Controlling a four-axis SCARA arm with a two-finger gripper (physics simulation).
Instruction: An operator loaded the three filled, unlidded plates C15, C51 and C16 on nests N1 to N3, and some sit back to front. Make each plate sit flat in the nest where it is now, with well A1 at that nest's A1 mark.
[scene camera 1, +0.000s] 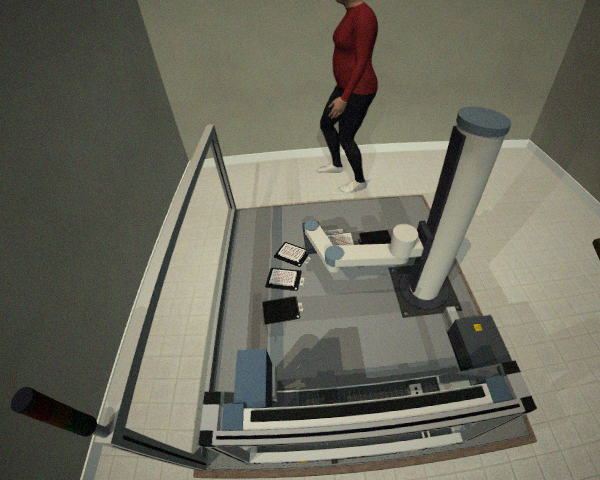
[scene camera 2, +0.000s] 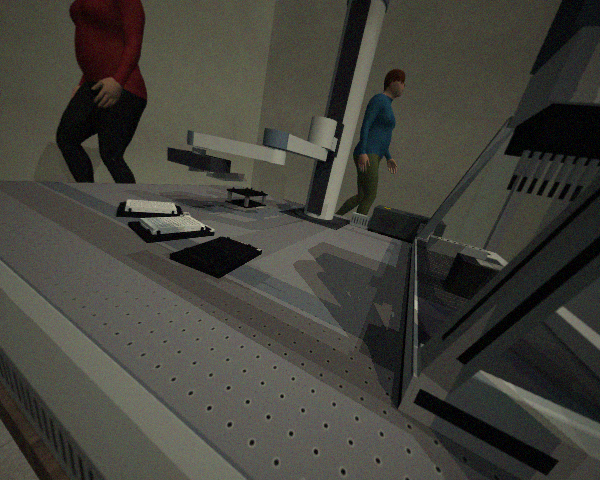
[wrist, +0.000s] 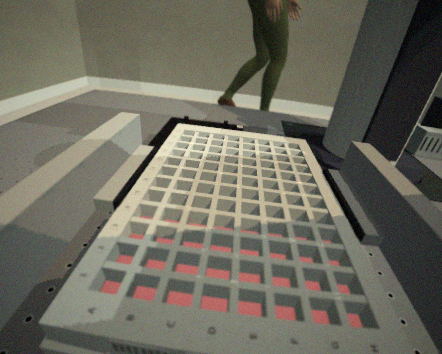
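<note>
My gripper (scene camera 1: 342, 239) (wrist: 242, 146) is shut on a white, unlidded plate (scene camera 1: 345, 240) (wrist: 225, 210) with red in its nearer wells. It holds the plate above the table; letters A to H run left to right along the near edge in the wrist view. In scene camera 2 the gripper is small and dark. A white plate (scene camera 1: 291, 253) (scene camera 2: 149, 206) sits on the far black nest (scene camera 2: 121, 212). Another white plate (scene camera 1: 283, 277) (scene camera 2: 170, 224) sits on the middle black nest (scene camera 2: 145, 235). The third black nest (scene camera 1: 281, 310) (scene camera 2: 217, 255) is empty. Plate names and nest marks are unreadable.
A raised black stand (scene camera 1: 374, 236) (scene camera 2: 247, 191) is near the held plate, with its top bare. The arm's column (scene camera 1: 457, 215) (scene camera 2: 345, 110) rises behind. A dark box (scene camera 1: 479, 342) (scene camera 2: 400, 222) and a blue box (scene camera 1: 251, 377) stand on the table. People stand beyond it.
</note>
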